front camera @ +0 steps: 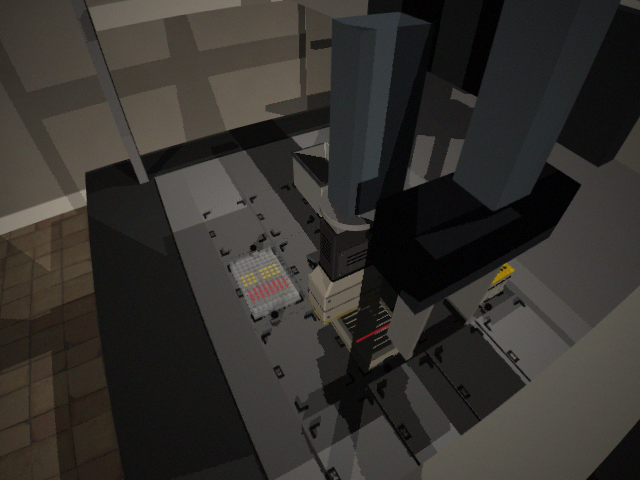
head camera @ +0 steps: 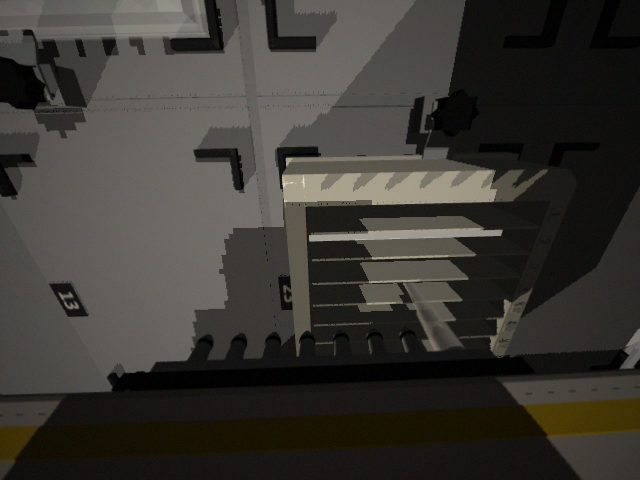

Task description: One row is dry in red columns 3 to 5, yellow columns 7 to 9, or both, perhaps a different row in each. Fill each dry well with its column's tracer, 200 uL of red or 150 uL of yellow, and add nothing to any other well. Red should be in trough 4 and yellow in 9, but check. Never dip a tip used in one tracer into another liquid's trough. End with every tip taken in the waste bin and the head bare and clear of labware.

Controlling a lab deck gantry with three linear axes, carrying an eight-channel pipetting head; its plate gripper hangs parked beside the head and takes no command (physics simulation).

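The clear well plate (front camera: 264, 298) (head camera: 103, 31) has a red block of wells and a yellow block split by one uncoloured row. The cream trough rack (front camera: 385, 358) (head camera: 387, 187) stands under the pipetting head (front camera: 336, 299) (head camera: 320, 376). A red strip (front camera: 372, 333) shows in one trough. Yellow liquid is not discernible in the rack. One translucent tip (head camera: 439, 325) is on the channel at the right end of the row; its lower end is over or in a trough, depth unclear. The other channels (head camera: 307, 338) look bare. The parked gripper (front camera: 439, 338) is open and empty.
An open-topped pale box (front camera: 307, 178), perhaps the waste bin, stands at the back, partly behind the head's column. A yellow-topped item (front camera: 504, 272) stands at the right, partly behind the gripper. Black corner brackets and knobs (head camera: 454, 112) rise from the deck around the rack.
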